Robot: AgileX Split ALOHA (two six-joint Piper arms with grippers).
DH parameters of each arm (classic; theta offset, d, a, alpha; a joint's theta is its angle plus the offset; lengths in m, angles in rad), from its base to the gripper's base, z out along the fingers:
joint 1: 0 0.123 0 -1.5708
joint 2: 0.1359 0 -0.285 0
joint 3: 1.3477 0 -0.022 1.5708
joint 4: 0 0.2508 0 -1.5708
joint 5: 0 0 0.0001 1.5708
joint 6: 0 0.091 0 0
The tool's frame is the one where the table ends.
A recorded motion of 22 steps. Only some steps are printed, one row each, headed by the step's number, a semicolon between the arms.
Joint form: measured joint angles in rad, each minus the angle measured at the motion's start. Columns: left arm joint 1, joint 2, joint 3, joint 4, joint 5, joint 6; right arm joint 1, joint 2, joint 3, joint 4, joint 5, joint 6.
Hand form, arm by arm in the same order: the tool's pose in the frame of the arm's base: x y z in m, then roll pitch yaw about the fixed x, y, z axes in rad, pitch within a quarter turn. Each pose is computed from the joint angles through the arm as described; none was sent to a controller.
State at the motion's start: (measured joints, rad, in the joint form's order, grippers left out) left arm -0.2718 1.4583 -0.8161 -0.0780 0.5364 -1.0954; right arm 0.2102 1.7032 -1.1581 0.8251 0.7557 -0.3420
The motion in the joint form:
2: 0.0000 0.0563 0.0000 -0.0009 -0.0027 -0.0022; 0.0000 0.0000 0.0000 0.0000 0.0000 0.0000
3: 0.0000 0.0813 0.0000 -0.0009 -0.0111 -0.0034; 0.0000 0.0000 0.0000 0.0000 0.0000 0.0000
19: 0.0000 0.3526 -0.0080 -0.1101 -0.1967 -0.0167; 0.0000 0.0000 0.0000 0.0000 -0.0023 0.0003
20: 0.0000 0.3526 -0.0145 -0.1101 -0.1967 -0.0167; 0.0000 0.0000 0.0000 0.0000 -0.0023 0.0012
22: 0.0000 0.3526 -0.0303 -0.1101 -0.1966 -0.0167; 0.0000 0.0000 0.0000 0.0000 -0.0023 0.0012
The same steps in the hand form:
2: 0.2671 -0.0782 0.1984 -2.7317 0.1301 -2.2294; 0.3335 0.1181 0.2394 2.4814 0.3604 3.0522
3: 0.2695 -0.0789 0.1917 -2.7472 0.1238 -2.2298; 0.3335 0.1181 0.2394 2.4814 0.3604 3.0522
19: 0.2950 -0.0881 0.1196 -2.8008 0.0353 -2.1283; 0.3337 0.1180 0.2394 2.4815 0.3619 3.0506
20: 0.2967 -0.0886 0.1210 -2.7946 0.0371 -2.1280; 0.3337 0.1180 0.2394 2.4813 0.3614 3.0498
22: 0.3007 -0.0897 0.1242 -2.7795 0.0415 -2.1274; 0.3337 0.1180 0.2394 2.4813 0.3614 3.0498

